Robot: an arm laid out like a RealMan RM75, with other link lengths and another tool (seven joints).
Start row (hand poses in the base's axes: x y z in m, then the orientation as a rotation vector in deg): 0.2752 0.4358 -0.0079 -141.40 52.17 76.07
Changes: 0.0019 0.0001 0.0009 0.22 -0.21 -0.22; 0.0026 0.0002 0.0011 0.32 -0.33 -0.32; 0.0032 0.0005 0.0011 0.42 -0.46 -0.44; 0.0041 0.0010 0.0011 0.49 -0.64 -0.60; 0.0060 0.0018 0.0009 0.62 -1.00 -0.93; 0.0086 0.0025 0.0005 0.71 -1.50 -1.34; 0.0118 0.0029 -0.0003 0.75 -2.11 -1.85; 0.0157 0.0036 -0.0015 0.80 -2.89 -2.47; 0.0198 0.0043 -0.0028 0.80 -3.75 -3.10; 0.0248 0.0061 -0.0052 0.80 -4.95 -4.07; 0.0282 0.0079 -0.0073 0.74 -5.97 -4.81; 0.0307 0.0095 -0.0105 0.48 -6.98 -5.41; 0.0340 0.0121 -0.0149 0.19 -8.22 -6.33; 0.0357 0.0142 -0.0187 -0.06 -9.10 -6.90; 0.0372 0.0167 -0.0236 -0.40 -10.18 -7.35; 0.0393 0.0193 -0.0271 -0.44 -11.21 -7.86
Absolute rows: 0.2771 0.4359 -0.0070 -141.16 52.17 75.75; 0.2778 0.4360 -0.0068 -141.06 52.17 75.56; 0.2784 0.4363 -0.0068 -140.95 52.18 75.36; 0.2793 0.4368 -0.0068 -140.85 52.26 75.08; 0.2812 0.4376 -0.0070 -140.65 52.43 74.51; 0.2838 0.4383 -0.0074 -140.48 52.68 73.72; 0.2870 0.4387 -0.0082 -140.31 53.07 72.74; 0.2909 0.4394 -0.0094 -140.11 53.52 71.50; 0.2950 0.4401 -0.0107 -139.96 54.00 70.15; 0.3000 0.4419 -0.0131 -139.66 54.75 68.24; 0.3034 0.4437 -0.0152 -139.51 55.35 66.63; 0.3059 0.4453 -0.0184 -139.59 55.96 65.05; 0.3092 0.4479 -0.0228 -139.50 56.87 63.06; 0.3109 0.4500 -0.0266 -139.52 57.46 61.66; 0.3124 0.4525 -0.0315 -139.76 57.95 60.01; 0.3145 0.4551 -0.0350 -139.71 58.24 58.47
